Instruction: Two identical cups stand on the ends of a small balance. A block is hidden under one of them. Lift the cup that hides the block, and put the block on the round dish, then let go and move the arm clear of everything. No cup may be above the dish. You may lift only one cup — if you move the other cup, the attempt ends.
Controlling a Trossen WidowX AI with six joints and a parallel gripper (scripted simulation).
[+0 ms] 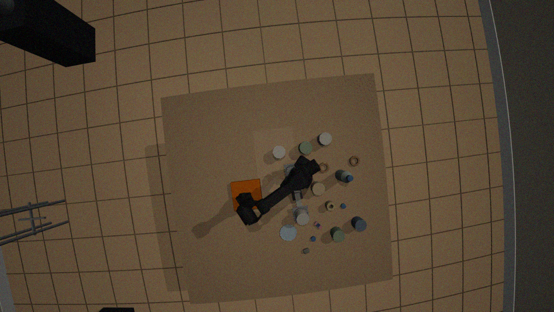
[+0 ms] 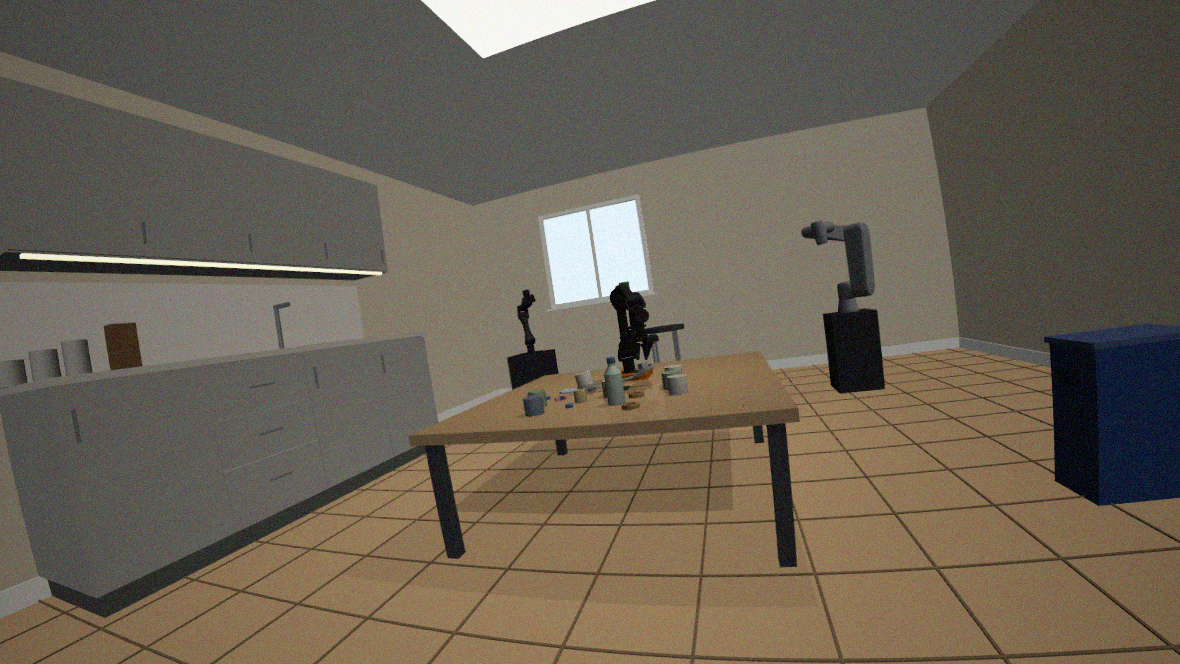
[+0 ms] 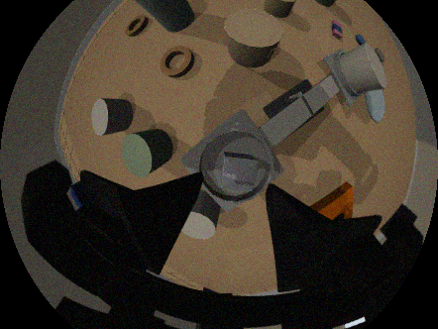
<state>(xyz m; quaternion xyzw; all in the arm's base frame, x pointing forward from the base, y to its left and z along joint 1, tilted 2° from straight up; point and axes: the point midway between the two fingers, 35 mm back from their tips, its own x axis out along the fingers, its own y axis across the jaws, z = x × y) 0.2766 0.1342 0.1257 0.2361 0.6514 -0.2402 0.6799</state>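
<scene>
Right now my gripper tip is 3 cm above the grey block. From my gripper tip the other things lie so: grey balance (2 cm ahead, 12 cm to the right, 8 cm below); round light-blue dish (6 cm behind, 37 cm to the right, 11 cm below); tan cylinder (12 cm ahead, 11 cm to the right, 8 cm below).
</scene>
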